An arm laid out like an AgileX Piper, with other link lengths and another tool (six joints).
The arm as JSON. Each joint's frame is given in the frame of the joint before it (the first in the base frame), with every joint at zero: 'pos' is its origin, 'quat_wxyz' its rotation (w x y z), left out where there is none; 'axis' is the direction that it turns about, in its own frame. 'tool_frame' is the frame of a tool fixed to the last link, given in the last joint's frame.
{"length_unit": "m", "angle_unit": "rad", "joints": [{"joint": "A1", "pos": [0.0, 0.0, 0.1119], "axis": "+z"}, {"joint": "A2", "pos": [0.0, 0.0, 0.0], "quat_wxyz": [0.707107, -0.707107, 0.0, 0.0], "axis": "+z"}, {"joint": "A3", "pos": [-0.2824, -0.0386, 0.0], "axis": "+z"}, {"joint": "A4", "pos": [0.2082, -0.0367, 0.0], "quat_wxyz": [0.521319, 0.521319, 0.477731, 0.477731], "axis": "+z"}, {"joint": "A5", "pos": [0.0, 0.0, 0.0], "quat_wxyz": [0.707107, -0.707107, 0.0, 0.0], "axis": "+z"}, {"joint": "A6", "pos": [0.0, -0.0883, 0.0], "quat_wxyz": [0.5, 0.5, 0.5, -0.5], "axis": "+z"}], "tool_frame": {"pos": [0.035, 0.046, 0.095], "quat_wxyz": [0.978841, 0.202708, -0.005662, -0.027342]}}
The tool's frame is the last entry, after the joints.
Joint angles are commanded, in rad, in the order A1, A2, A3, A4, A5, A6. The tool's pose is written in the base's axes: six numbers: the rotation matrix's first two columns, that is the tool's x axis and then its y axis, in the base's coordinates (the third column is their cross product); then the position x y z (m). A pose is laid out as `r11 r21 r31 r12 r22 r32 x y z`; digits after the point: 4 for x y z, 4 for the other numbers.
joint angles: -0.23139, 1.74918, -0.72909, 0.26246, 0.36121, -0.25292
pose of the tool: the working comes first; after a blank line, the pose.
Where each joint sits with the arm in this pose, in the base's axes (m; each line is computed from the numbers above, not from the rounded line before):
A1: 0.0000 0.0000 0.1119
A2: 0.0000 0.0000 0.1119
A3: 0.0857 -0.0202 0.3830
A4: 0.2222 -0.0524 0.2248
A5: 0.2222 -0.0524 0.2248
A6: 0.2484 -0.0502 0.1405
the tool: 0.2267 -0.0723 0.0336

-0.1443 -0.9871 -0.0700 -0.7487 0.1551 -0.6444 0.2267 -0.0723 0.0336
